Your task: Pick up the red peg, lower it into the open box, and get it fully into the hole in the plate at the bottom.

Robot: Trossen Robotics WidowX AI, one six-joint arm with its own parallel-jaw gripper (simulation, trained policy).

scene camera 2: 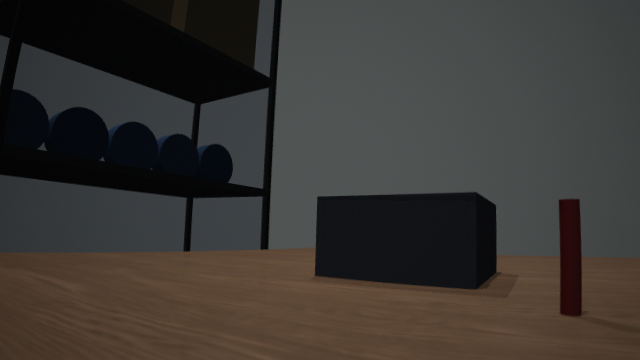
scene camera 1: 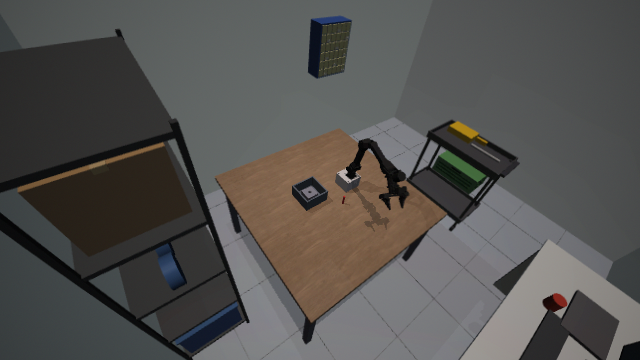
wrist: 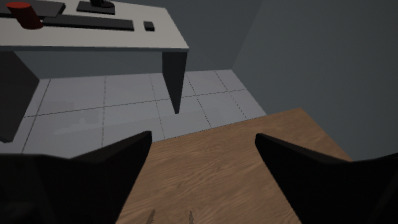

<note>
In view: the gripper (wrist: 204,137) and a dark blue box (scene camera 2: 448,240).
The wrist view does not show the dark blue box: it is out of frame.
</note>
